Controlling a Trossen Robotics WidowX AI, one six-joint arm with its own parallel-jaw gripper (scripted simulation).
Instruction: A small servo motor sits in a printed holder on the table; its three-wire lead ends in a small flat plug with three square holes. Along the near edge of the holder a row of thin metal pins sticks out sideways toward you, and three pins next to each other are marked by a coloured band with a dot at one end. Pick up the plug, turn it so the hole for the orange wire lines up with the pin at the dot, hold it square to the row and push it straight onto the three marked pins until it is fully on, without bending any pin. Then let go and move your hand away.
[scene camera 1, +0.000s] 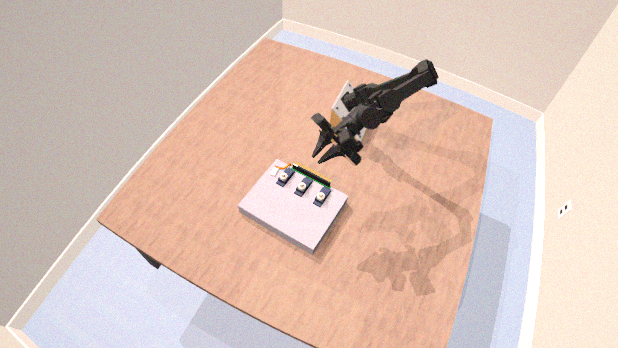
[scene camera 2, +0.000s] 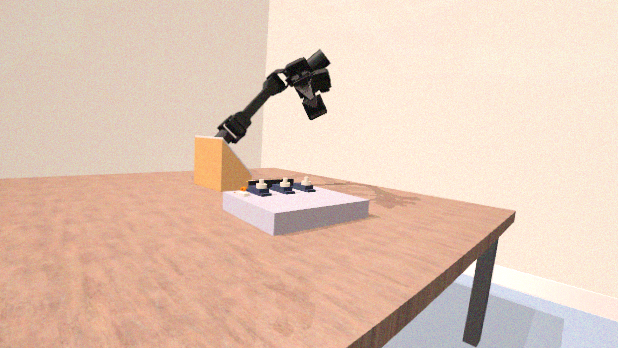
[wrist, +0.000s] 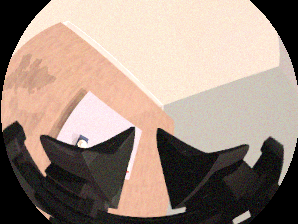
I see my gripper (scene camera 1: 315, 160) and a printed holder (scene camera 2: 279, 214).
My gripper also shows in scene camera 2 (scene camera 2: 313, 103) and in the wrist view (wrist: 146, 131). The printed holder shows as well in scene camera 1 (scene camera 1: 296, 219) and in the wrist view (wrist: 92, 118).
